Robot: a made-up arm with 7 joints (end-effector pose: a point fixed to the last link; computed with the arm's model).
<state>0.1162 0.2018 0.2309 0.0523 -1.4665 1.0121 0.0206</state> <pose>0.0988 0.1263 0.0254 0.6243 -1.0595 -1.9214</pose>
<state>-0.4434 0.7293 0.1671 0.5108 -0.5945 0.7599 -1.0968</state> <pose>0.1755 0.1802 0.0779 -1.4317 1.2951 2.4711</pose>
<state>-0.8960 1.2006 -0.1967 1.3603 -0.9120 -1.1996 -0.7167</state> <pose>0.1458 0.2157 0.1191 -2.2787 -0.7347 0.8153</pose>
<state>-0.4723 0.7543 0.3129 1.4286 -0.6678 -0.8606 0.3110</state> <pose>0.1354 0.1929 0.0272 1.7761 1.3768 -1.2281</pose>
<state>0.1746 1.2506 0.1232 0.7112 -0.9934 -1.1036 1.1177</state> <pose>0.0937 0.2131 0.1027 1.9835 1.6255 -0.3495</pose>
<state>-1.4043 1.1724 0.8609 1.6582 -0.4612 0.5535 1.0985</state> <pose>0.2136 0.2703 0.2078 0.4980 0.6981 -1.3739</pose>
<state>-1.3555 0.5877 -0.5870 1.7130 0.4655 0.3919 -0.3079</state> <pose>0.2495 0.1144 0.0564 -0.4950 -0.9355 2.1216</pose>
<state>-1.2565 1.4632 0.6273 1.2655 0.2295 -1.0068 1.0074</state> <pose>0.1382 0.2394 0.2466 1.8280 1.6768 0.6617</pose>
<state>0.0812 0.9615 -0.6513 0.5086 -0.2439 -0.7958 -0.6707</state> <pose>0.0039 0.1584 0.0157 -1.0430 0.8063 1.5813</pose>
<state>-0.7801 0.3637 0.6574 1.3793 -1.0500 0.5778 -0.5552</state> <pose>0.1961 0.1717 0.0085 0.9629 -0.9689 -1.3306</pose>
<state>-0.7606 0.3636 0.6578 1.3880 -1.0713 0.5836 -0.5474</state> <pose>0.1918 0.1732 0.0043 0.9339 -0.9505 -1.3157</pose>
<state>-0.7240 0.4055 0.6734 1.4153 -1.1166 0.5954 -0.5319</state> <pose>0.1807 0.1859 0.0018 0.9117 -0.8884 -1.2678</pose>
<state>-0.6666 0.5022 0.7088 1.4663 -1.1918 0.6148 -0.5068</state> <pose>0.1601 0.2117 0.0044 0.9060 -0.7778 -1.1754</pose>
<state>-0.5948 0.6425 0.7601 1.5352 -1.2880 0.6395 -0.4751</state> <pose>0.1315 0.2443 0.0162 0.9263 -0.6443 -1.0467</pose>
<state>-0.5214 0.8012 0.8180 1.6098 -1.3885 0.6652 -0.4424</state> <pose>0.1006 0.2745 0.0380 0.9740 -0.5230 -0.9059</pose>
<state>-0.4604 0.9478 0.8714 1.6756 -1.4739 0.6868 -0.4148</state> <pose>0.0748 0.2958 0.0643 1.0372 -0.4373 -0.7836</pose>
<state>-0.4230 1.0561 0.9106 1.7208 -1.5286 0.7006 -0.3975</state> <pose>0.0588 0.3073 0.0869 1.0964 -0.3921 -0.7023</pose>
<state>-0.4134 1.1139 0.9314 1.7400 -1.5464 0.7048 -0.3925</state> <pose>0.0529 0.3119 0.1002 1.1380 -0.3786 -0.6679</pose>
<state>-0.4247 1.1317 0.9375 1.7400 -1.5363 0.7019 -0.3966</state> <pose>0.0539 0.3129 0.1053 1.1618 -0.3835 -0.6674</pose>
